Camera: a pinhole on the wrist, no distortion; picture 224 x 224 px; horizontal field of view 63.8 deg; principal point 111.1 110.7 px. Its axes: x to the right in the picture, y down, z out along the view. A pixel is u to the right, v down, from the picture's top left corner.
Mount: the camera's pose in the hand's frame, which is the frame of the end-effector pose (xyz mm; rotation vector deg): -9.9 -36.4 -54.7 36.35 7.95 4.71
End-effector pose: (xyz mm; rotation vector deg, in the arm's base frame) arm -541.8 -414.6 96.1 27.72 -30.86 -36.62
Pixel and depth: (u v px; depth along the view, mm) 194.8 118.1 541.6
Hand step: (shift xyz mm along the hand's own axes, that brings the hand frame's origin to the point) 321.6 -305.2 363.8
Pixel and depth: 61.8 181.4 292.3
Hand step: -47.8 -124.6 254.9
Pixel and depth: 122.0 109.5 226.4
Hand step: 38.6 -168.3 123.3
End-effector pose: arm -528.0 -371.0 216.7 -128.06 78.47 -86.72
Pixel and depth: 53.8 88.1 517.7
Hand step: -90.6 -410.8 336.1
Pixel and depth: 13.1 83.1 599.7
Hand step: -236.8 -499.6 402.1
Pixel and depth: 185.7 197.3 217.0
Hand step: 108.9 -68.7 171.0
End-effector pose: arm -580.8 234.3 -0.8 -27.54 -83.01 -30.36
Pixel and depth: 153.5 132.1 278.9
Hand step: 96.9 -165.0 180.4
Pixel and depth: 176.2 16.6 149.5
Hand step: 69.2 -180.1 12.2
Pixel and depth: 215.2 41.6 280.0
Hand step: 196.9 -267.1 87.5
